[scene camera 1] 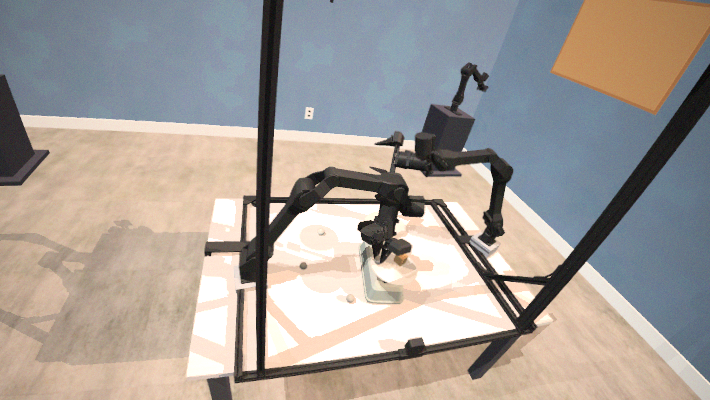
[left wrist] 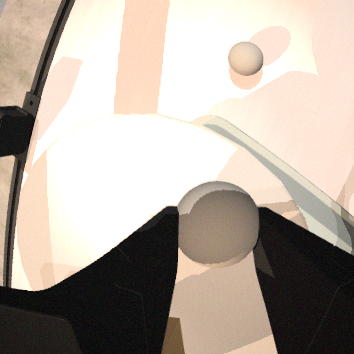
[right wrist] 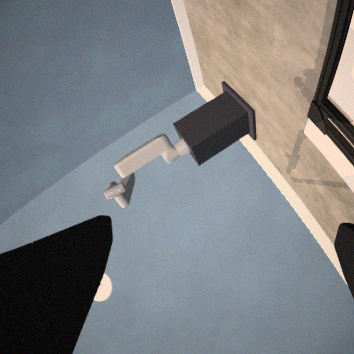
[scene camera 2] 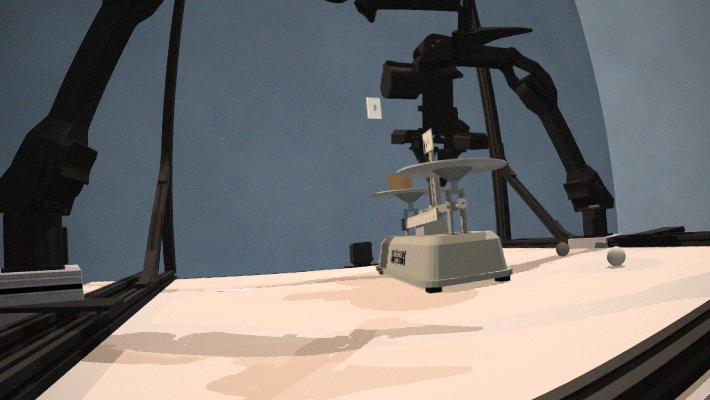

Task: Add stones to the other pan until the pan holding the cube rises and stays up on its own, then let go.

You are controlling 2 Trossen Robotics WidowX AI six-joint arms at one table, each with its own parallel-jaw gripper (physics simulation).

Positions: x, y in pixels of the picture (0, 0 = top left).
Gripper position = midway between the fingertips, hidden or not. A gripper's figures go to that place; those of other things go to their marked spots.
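My left gripper (scene camera 2: 436, 185) is sitting 0.70 m from the lens, and then there's a grey balance scale (scene camera 2: 436, 256), which is 0.46 m from the lens.
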